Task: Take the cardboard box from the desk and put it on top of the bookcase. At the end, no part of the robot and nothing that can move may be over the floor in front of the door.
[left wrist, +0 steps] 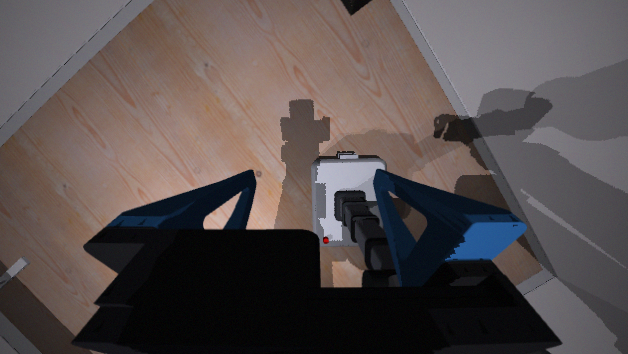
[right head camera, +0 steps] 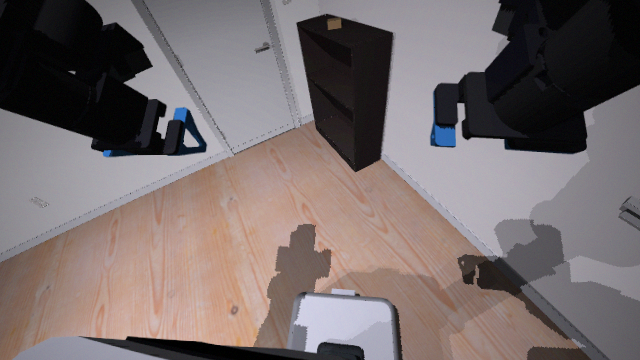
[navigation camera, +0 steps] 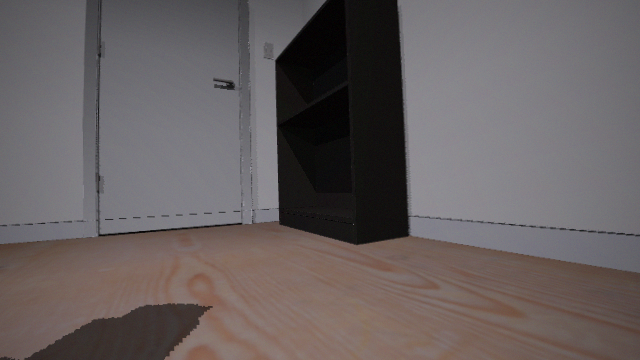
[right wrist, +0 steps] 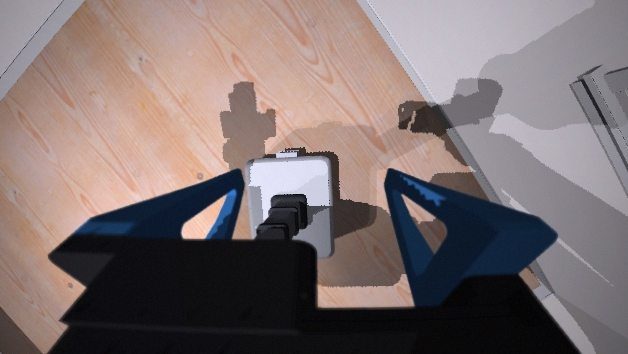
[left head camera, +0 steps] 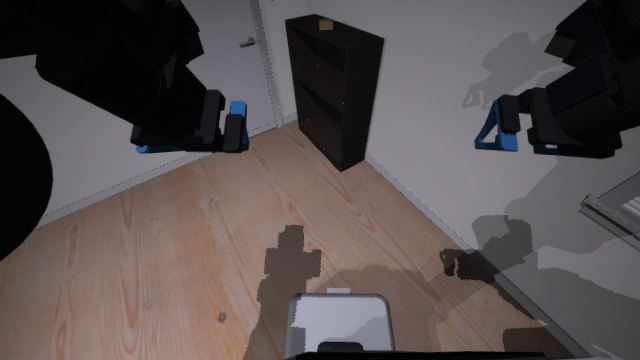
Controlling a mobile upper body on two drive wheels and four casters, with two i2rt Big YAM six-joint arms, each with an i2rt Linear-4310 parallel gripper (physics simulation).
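Frame: origin at the left arm's base, x right, y ahead, z up, level; metres.
Seen in the pictures: left gripper, fingertip midpoint: (left wrist: pixel 314 176) (right head camera: pixel 182 148) (left head camera: pixel 218 146); right gripper, fingertip midpoint: (right head camera: pixel 468 142) (right wrist: pixel 314 176) (left head camera: pixel 505 147).
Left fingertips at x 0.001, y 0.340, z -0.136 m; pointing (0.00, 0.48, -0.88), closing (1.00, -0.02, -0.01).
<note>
Offsets run from my left fingertips to a thing's top centre. "pt": to the spot under its first point.
A small tan cardboard box {dx +0.164, dy +1.429, dz -0.164 m} (left head camera: pixel 326 25) (right head camera: pixel 334 23) rests on the top board of the dark bookcase (left head camera: pixel 365 100) (right head camera: pixel 372 100) (navigation camera: pixel 377 125), near its far end. The grey door (left head camera: pixel 225 75) (right head camera: pixel 220 65) (navigation camera: pixel 170 125) is shut, just left of the bookcase. My left gripper (left head camera: pixel 192 149) (right head camera: pixel 151 152) (left wrist: pixel 314 176) is open and empty, in the air at the left of the head views. My right gripper (left head camera: pixel 525 148) (right head camera: pixel 492 147) (right wrist: pixel 314 176) is open and empty, at the right. Both are well apart from the box. The desk does not show.
My white base (left head camera: pixel 340 320) (right head camera: pixel 345 320) (left wrist: pixel 345 175) (right wrist: pixel 310 172) is at the bottom of the head views, with wood floor between it and the bookcase. A window sill {pt dx +1.203, dy +0.155, dz -0.455 m} (left head camera: pixel 595 207) (right wrist: pixel 600 100) sticks out from the wall at the right. Dark shadows of the robot lie on floor and wall.
</note>
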